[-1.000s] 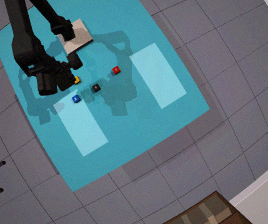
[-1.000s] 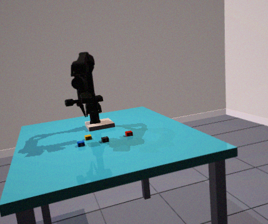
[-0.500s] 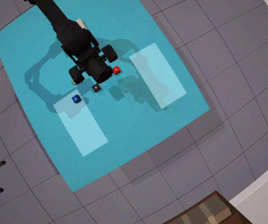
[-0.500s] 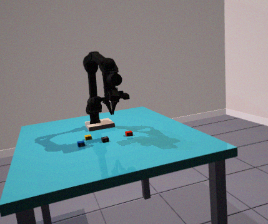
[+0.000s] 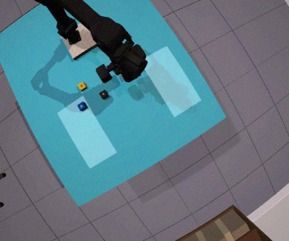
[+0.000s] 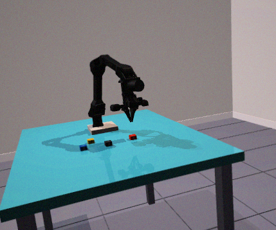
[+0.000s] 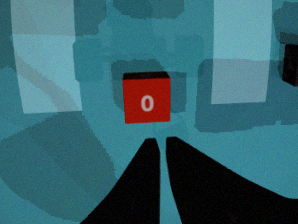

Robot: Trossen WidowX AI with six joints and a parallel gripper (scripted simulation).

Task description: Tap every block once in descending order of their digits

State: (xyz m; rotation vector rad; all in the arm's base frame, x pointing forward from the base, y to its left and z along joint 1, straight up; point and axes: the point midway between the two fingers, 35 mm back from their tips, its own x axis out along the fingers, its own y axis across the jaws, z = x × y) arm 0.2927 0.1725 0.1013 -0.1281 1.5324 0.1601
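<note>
Now: the red block 80 mm below my gripper tip. Round my gripper tip: blue block 250 mm to the right, 80 mm below, 60 mm ahead; then black block 130 mm to the right, 80 mm below, 40 mm ahead; then yellow block 220 mm to the right, 80 mm below, 40 mm behind.
</note>
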